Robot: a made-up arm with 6 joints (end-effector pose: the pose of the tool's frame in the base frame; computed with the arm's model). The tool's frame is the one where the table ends. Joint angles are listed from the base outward.
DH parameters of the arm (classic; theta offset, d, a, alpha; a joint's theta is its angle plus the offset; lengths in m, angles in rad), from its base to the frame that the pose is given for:
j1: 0 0.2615 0 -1.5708
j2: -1.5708 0 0.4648 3.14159
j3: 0 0 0 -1.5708
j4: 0 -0.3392 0 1.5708
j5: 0 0.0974 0 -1.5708
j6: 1.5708 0 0 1.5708
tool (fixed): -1.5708 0 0 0
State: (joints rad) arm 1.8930 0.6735 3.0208 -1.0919 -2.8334 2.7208
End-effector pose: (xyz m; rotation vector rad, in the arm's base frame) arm 0.0065 0.1222 0.9274 0.8948 2.2251 0.1537
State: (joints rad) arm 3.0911 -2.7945 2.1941 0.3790 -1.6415 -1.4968
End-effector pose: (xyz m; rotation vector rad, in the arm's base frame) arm 0.0355 0.0888 -0.4921 -1.5526 -0.1114 0.4079
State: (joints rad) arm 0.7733 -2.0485 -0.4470 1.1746 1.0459 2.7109
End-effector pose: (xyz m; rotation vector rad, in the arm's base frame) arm -0.3408 -0.3852 0.3841 0.8143 0.4068 2.7285
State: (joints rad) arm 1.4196 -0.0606 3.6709 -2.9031 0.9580 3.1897
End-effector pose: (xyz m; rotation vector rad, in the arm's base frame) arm -0.1422 -0.3049 0.5559 1.9306 -1.9110 0.1039
